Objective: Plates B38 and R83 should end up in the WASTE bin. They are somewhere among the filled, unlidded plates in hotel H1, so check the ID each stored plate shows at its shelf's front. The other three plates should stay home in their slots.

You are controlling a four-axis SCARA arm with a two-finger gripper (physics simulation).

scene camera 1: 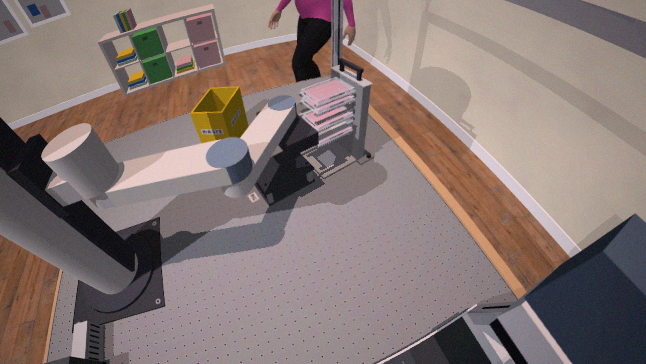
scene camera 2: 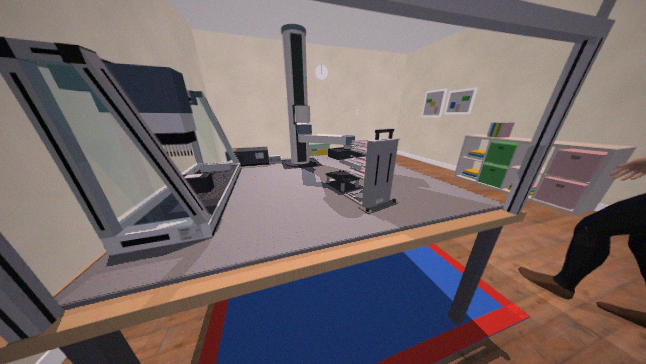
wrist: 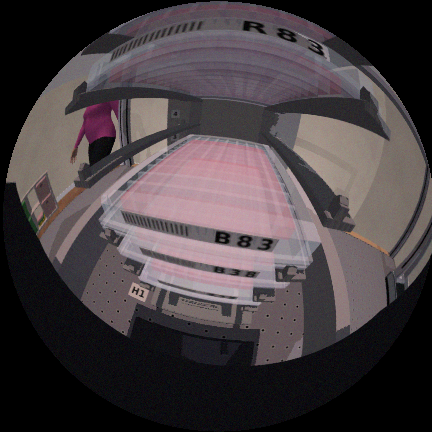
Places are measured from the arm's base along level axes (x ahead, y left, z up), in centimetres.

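Where they show: gripper, fingertip midpoint: (wrist: 222, 167); arm's base at its link origin: (scene camera 1: 120, 272) (scene camera 2: 300, 164).
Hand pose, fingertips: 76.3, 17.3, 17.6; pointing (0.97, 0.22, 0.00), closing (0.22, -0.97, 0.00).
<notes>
Things, the pixels of their top centre, and the offset from my fingertips, as dx, dy, dz. "*": a spot on its surface instead.
- Plate B83 at its top centre: (wrist: 220, 153) (scene camera 1: 327, 113) -2.1, -0.4, +1.8
- plate B38 at a spot on its surface: (wrist: 235, 271) * -7.8, -3.5, -0.5
- top plate at its top centre: (wrist: 234, 43) (scene camera 1: 327, 88) (scene camera 2: 368, 141) -2.1, -0.4, +10.3
- yellow WASTE bin at its top centre: (scene camera 1: 215, 99) -32.8, +22.0, +3.7
- dark blue machine at a spot on its surface: (scene camera 1: 595, 295) * -6.5, -66.5, +29.1
Hotel H1 (scene camera 1: 363, 117) (scene camera 2: 380, 172) holds pink-filled plates. In the wrist view, plate R83 (wrist: 285, 34) is high up, above bare rails (wrist: 312, 187). Plate B83 (wrist: 244, 241) is below these, then plate B38 (wrist: 235, 271), then a plate whose ID is unreadable. A top plate (scene camera 1: 327, 91) shows in scene camera 1. My gripper (scene camera 1: 314, 134) (scene camera 2: 347, 153) reaches into the hotel front, shut on plate B38, which sits close under B83, slightly raised from its rails. The fingertips are hidden. The yellow WASTE bin (scene camera 1: 205, 119) stands upright behind the arm.
A low black stand (scene camera 1: 285, 187) (scene camera 2: 344, 181) is under and before the hotel. The arm's forearm (scene camera 1: 270, 122) passes beside the bin. A dark blue machine (scene camera 1: 595, 295) (scene camera 2: 145, 90) stands at the table's other end. A person (scene camera 1: 315, 30) is behind the table.
</notes>
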